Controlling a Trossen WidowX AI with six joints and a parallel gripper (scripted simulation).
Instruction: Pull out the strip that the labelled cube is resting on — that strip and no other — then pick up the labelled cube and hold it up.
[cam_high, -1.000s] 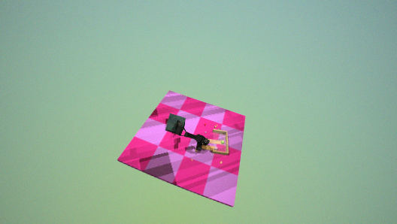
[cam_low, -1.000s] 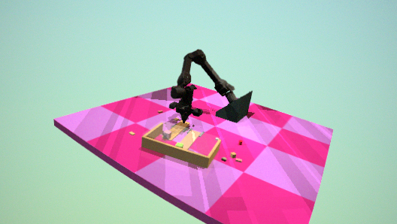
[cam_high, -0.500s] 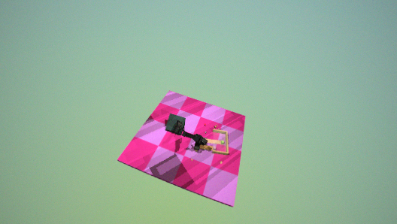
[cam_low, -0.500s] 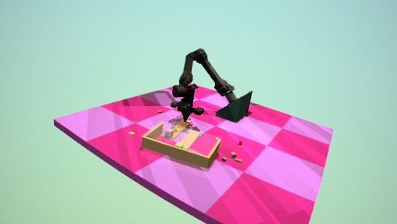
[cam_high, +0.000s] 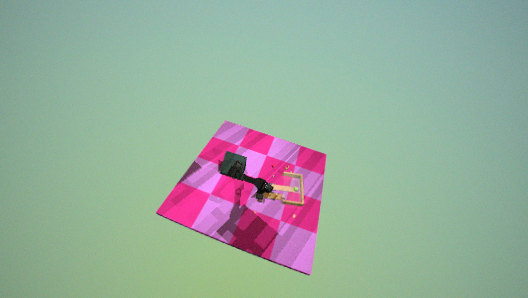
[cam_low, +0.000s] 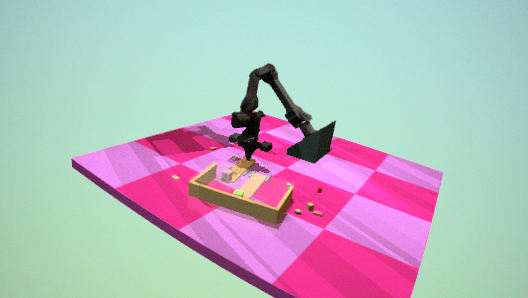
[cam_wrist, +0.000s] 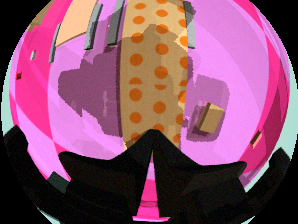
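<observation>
Now: the orange dotted strip 10 cm ahead of my gripper tip and 1 cm to the left of it. Round my gripper tip: tan cube (36 cm to the left, 22 cm ahead); red block (35 cm to the left, 7 cm ahead, 1 cm above).
</observation>
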